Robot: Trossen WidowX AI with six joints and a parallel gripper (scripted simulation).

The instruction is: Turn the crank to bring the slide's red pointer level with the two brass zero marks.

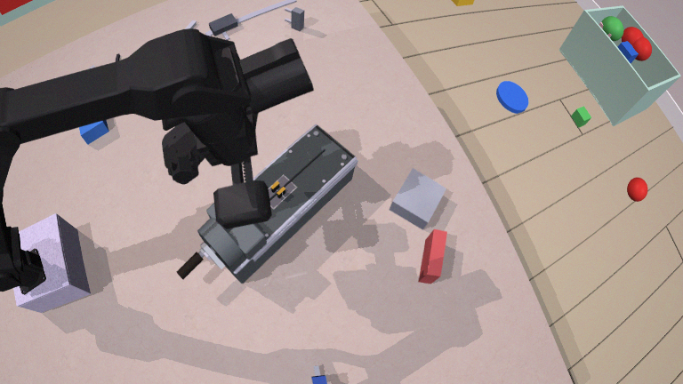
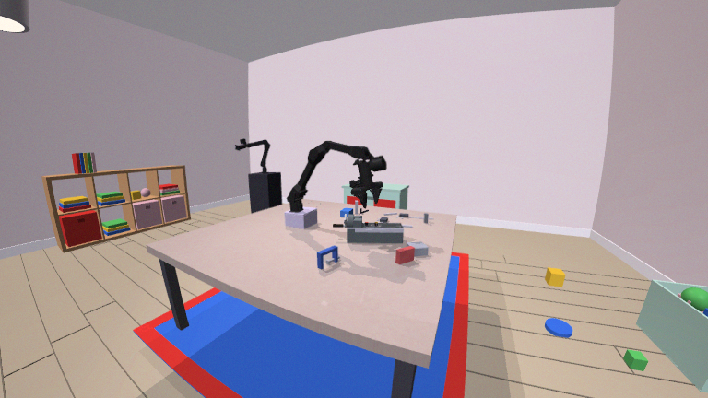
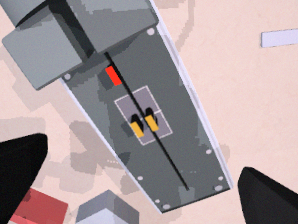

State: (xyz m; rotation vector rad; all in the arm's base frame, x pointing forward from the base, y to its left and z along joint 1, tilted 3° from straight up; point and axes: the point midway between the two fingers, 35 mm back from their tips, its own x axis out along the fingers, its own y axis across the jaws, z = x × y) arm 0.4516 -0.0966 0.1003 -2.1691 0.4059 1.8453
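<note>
My gripper tip is 15 cm past the dark brown crank handle, 4 cm to the left of it and 10 cm above it. Round my gripper tip: red pointer (2 cm behind, 2 cm to the right, 8 cm below); red block (19 cm ahead, 21 cm to the right, 14 cm below); grey block (23 cm ahead, 11 cm to the right, 15 cm below).
</note>
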